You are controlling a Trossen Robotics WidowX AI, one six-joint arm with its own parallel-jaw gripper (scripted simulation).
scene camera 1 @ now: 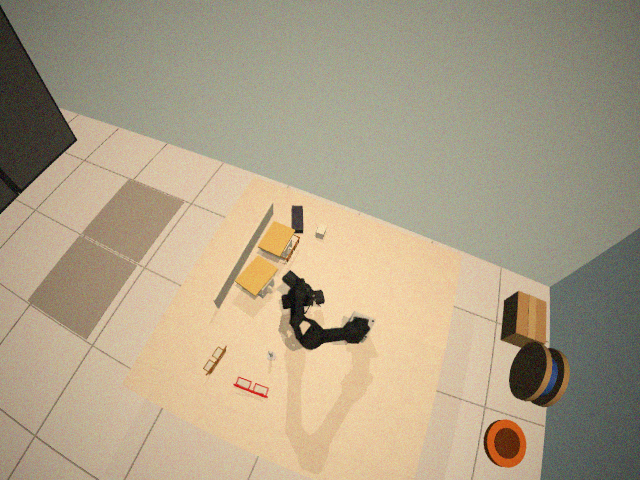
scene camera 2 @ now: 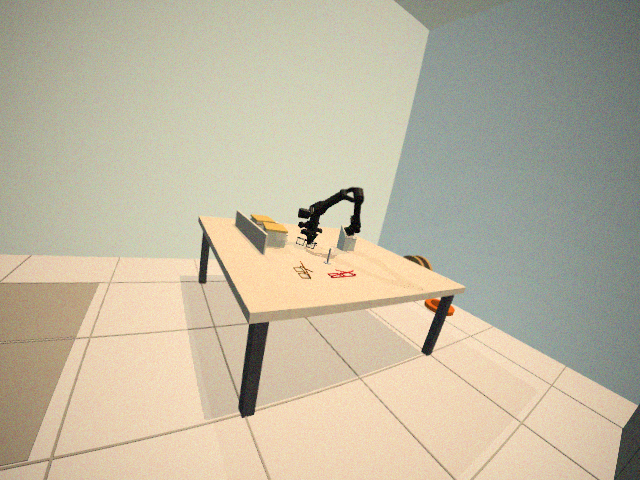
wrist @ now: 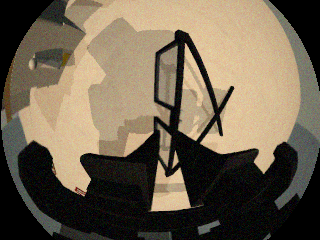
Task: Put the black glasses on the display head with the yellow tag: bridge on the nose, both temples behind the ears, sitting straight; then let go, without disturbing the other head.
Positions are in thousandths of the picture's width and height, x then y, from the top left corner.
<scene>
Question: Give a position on a display head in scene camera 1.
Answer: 434,503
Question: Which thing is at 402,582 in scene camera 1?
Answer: A display head.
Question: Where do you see a grey upright panel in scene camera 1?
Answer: At 401,489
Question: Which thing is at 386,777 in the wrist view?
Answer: My gripper.
</scene>
